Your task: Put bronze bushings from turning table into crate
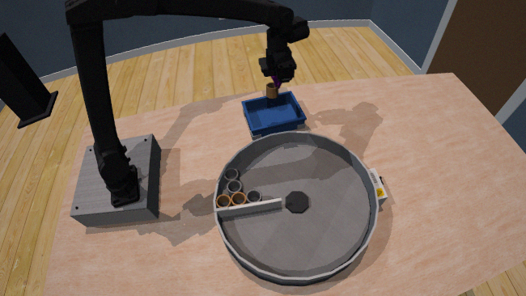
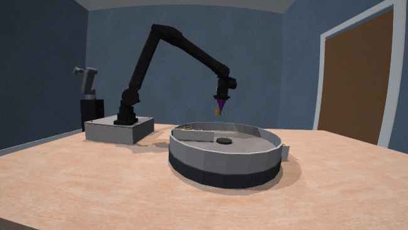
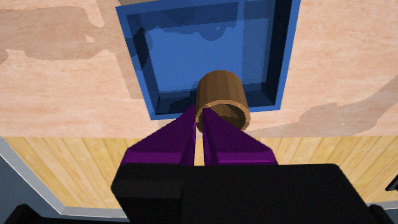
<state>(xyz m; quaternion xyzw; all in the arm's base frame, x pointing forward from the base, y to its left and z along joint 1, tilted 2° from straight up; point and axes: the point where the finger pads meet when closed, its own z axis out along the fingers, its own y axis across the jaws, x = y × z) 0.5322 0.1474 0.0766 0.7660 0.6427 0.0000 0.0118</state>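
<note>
Right now my hand is 130 mm above the blue crate and 20 mm past it. The rest, counted from my hand: turning table: 340 mm to the right, 100 mm below, 90 mm behind.
</note>
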